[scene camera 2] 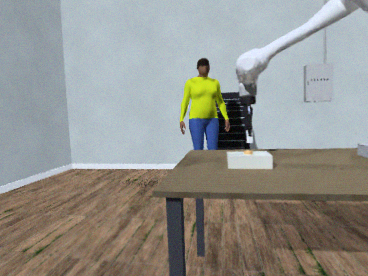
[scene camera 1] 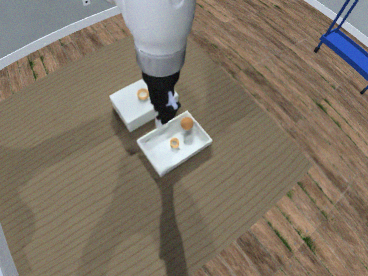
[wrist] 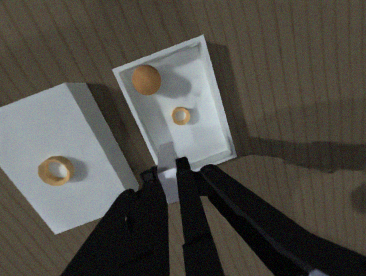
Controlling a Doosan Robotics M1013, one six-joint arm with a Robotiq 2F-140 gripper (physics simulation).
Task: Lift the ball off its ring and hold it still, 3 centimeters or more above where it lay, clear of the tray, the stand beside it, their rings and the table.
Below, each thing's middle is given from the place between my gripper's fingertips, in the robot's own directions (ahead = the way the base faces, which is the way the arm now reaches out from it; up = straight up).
The white tray [scene camera 1: 167, 148] lies 8 cm below my hand, 3 cm to the right of it and 3 cm ahead of it. The rest, counted from my hand: white stand [scene camera 1: 132, 103] (15 cm to the left, 6 cm below, 1 cm ahead).
